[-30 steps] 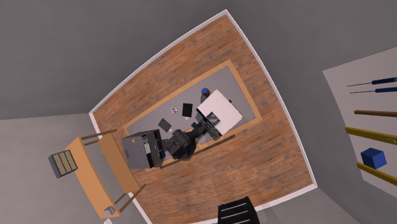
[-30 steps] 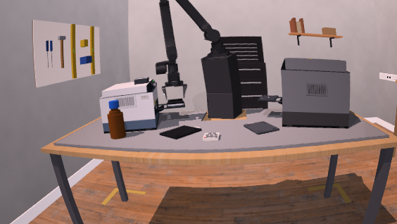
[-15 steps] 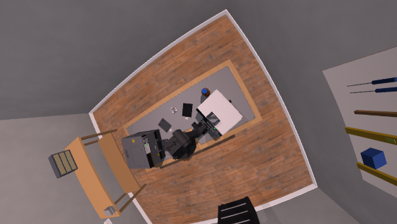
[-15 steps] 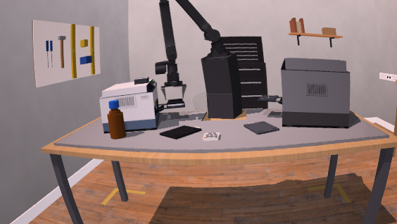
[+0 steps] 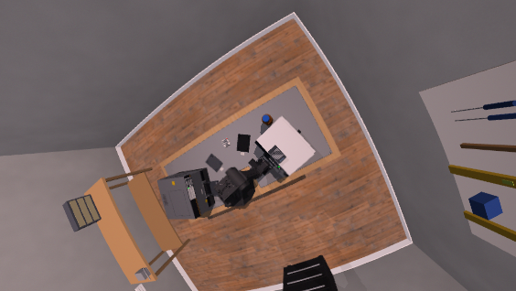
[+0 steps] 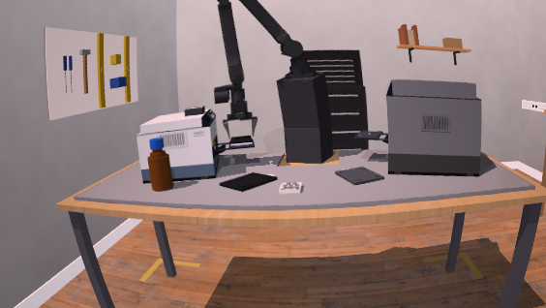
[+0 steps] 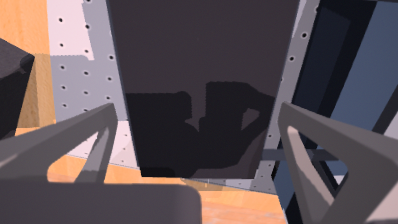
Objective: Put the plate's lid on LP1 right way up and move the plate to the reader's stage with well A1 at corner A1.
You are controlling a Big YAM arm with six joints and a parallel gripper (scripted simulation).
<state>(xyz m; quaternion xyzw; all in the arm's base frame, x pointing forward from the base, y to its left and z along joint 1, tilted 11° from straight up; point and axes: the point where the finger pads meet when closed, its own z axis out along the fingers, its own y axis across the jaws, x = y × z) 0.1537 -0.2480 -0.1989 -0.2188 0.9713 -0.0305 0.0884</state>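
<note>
Now: the lid 10 mm below my hand. Also, from my hand: brown capped bottle 370 mm ahead, 170 mm to the right, 10 mm below; multi-well plate 20 mm below; flat black pad 260 mm ahead, 120 mm to the left, 110 mm below.
</note>
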